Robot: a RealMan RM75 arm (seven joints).
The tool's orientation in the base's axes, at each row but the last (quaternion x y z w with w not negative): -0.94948 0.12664 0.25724 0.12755; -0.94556 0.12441 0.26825 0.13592; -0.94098 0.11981 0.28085 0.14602; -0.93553 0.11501 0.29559 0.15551; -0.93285 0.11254 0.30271 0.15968; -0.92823 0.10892 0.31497 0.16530
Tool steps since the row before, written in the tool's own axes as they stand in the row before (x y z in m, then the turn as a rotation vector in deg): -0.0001 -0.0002 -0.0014 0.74 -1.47 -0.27; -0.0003 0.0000 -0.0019 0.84 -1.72 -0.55; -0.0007 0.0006 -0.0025 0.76 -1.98 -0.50; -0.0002 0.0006 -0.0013 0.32 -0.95 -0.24; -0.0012 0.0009 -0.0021 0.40 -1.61 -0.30; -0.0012 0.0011 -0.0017 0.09 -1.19 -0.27
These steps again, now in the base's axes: 0.0006 -0.0002 0.0013 1.19 1.16 0.10; 0.0007 -0.0006 0.0017 1.48 1.29 0.32; 0.0005 -0.0013 0.0023 1.47 1.56 0.38; 0.0003 -0.0010 0.0010 0.67 0.75 0.21; -0.0001 -0.0015 0.0021 0.97 1.33 0.36; -0.0003 -0.0015 0.0018 0.58 0.99 0.43
